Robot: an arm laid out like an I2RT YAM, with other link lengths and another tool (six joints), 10 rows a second.
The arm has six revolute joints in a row. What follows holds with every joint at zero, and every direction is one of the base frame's. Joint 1 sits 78.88 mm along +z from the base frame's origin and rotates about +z. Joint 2 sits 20.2 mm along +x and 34.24 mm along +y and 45.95 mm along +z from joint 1 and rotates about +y. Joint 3 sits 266.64 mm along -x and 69.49 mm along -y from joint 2 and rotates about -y. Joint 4 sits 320.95 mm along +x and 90.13 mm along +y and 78.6 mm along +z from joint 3 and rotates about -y. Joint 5 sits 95.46 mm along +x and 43.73 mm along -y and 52.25 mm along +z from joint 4 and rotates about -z. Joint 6 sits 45.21 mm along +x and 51.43 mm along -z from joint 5 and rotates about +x. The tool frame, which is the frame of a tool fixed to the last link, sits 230 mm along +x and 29 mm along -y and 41 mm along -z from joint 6; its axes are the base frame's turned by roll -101, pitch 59.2 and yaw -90 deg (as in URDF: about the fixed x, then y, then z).
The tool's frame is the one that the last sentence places.
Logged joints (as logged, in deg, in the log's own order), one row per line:
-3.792, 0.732, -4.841, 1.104, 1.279, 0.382
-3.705, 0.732, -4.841, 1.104, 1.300, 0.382
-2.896, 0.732, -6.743, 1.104, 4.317, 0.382
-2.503, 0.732, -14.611, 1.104, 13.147, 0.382
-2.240, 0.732, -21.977, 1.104, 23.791, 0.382
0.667, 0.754, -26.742, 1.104, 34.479, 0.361
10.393, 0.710, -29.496, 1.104, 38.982, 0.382
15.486, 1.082, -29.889, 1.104, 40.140, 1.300
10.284, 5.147, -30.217, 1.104, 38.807, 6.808
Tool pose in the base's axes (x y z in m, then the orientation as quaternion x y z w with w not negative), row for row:
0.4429, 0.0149, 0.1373, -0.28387, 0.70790, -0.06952, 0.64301
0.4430, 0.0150, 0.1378, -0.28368, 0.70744, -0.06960, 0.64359
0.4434, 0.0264, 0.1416, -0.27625, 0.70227, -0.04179, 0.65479
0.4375, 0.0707, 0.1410, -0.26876, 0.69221, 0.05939, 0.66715
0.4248, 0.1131, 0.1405, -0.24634, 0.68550, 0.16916, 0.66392
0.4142, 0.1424, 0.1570, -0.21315, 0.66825, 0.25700, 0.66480
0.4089, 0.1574, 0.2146, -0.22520, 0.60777, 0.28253, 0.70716
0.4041, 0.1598, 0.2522, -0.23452, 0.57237, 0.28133, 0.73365
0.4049, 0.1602, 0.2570, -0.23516, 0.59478, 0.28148, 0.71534
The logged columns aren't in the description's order. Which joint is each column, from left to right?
Columns, left to right: joint 4, joint 2, joint 5, joint 1, joint 6, joint 3.
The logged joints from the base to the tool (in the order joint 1, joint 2, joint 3, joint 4, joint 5, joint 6), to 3 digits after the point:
1.104, 0.732, 0.382, -3.792, -4.841, 1.279
1.104, 0.732, 0.382, -3.705, -4.841, 1.300
1.104, 0.732, 0.382, -2.896, -6.743, 4.317
1.104, 0.732, 0.382, -2.503, -14.611, 13.147
1.104, 0.732, 0.382, -2.240, -21.977, 23.791
1.104, 0.754, 0.361, 0.667, -26.742, 34.479
1.104, 0.710, 0.382, 10.393, -29.496, 38.982
1.104, 1.082, 1.300, 15.486, -29.889, 40.140
1.104, 5.147, 6.808, 10.284, -30.217, 38.807

